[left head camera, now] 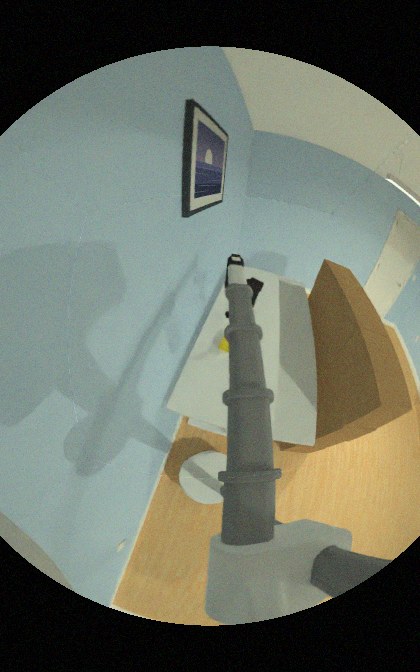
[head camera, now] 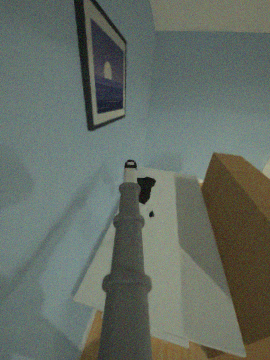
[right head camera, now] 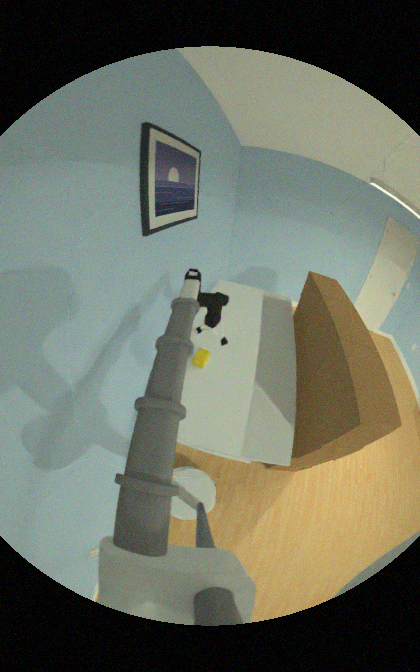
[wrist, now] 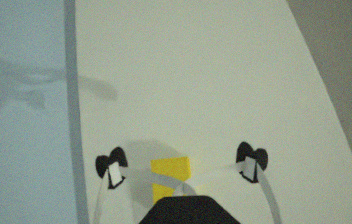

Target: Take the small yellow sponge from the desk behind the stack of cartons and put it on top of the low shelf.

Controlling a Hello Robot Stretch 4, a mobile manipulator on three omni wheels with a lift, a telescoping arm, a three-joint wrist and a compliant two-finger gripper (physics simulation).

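Frame: origin at the robot's base, x back, y up, z left, level; metres.
Seen in the pictures: gripper, fingertip midpoint: point(head camera: 141, 211) point(wrist: 181, 157).
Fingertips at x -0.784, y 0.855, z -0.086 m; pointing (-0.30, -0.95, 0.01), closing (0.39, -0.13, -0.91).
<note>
A point is followed by its place in that frame.
The small yellow sponge point(left head camera: 224, 344) point(right head camera: 201, 358) point(wrist: 171, 166) {x -0.789, y 0.737, z -0.054 m} lies on the white desk point(head camera: 157, 280) {x -0.434, y 0.692, z -0.168 m} point(left head camera: 200, 385) point(right head camera: 220, 405) point(wrist: 200, 75) {x -0.929, y 0.692, z -0.177 m}. In the wrist view its near end is hidden by the gripper's dark body. My gripper point(right head camera: 211, 335) point(wrist: 181, 157) {x -0.784, y 0.855, z -0.086 m} is open and empty, with its fingers wide apart above the desk. In the wrist view the sponge shows between the two fingertips, closer to the left one. In the right head view it shows just on the near side of the fingertips. The arm hides the sponge in the head view. I cannot make out the low shelf.
The brown cartons point(head camera: 240, 250) {x -0.564, y 0.762, z -0.695 m} point(left head camera: 342, 360) point(right head camera: 322, 375) stand tall along the desk's right side. A blue wall point(wrist: 30, 140) {x -0.932, y 0.775, z 0.153 m} runs along its left side, with a framed picture point(head camera: 109, 75) {x -0.958, y 1.615, z 0.124 m} point(left head camera: 207, 160) point(right head camera: 172, 180). A round white disc point(left head camera: 200, 477) point(right head camera: 197, 487) shows near the desk's front end.
</note>
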